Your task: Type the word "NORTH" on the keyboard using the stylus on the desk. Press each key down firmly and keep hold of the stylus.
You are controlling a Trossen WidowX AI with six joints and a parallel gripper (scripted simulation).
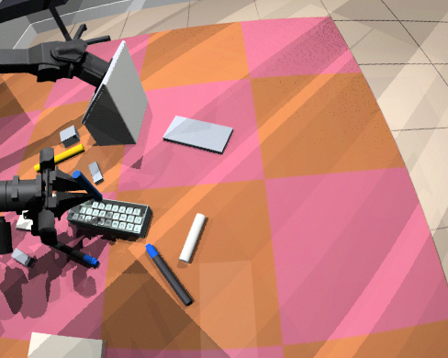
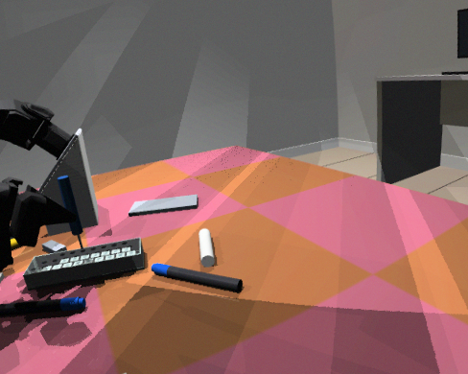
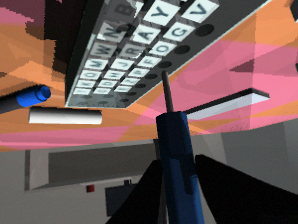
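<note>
Now: the stylus 10 mm below my gripper tip. The rest, counted from my gripper tip: white cylinder: 90 mm ahead, 180 mm to the left, 80 mm below; yellow-handled tool: 170 mm behind, 160 mm to the right, 80 mm below; grey slab: 170 mm behind, 200 mm to the left, 80 mm below.
</note>
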